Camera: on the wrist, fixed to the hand. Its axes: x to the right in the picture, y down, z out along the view.
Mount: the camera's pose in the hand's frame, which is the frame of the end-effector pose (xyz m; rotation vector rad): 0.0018 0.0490 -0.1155 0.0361 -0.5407 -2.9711
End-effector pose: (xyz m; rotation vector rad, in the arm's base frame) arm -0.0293 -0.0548 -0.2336 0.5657 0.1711 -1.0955
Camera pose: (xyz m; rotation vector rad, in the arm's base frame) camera 0.0308 0.0193 -0.3151 0.3586 -0.2820 2.1757
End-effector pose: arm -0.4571 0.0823 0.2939 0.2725 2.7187 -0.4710
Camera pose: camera -0.4837 0.1692 0.3805 -3.0072 0.3683 -0.6802
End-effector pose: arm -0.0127 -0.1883 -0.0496 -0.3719 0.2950 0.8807
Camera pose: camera -0.0617 -0.2086 -0.1633 -0.1546 -0.7713 -1.9529
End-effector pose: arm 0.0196 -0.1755 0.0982 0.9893 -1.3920 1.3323
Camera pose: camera -0.0174 -0.0564 0.0848 1.6885 0.7015 -1.2148
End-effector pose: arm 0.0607 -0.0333 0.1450 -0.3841 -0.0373 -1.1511
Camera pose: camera 0.0861 -0.0542 0.0239 0.1964 0.8080 1.9667
